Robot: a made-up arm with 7 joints. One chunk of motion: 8 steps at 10 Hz.
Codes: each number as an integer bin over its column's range. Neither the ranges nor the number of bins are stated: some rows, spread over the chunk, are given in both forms.
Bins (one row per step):
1: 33 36 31 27 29 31 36
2: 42 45 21 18 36 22 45
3: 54 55 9 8 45 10 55
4: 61 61 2 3 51 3 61
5: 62 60 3 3 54 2 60
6: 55 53 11 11 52 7 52
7: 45 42 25 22 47 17 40
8: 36 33 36 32 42 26 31
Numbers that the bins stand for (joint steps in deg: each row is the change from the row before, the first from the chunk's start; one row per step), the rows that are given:
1: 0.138 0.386 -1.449 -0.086 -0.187 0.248 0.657
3: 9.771 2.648 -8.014 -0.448 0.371 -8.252 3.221
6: 10.230 2.410 -7.417 -0.390 0.616 -9.467 2.816
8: 1.514 0.029 0.043 0.010 0.267 -1.776 -0.017
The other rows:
2: 4.267 1.457 -4.433 -0.257 0.057 -3.395 1.871
4: 12.983 3.362 -10.103 -0.543 0.581 -11.086 4.030
5: 13.441 3.243 -9.805 -0.543 0.686 -11.490 3.895
7: 5.643 1.100 -3.240 -0.181 0.441 -5.419 1.197

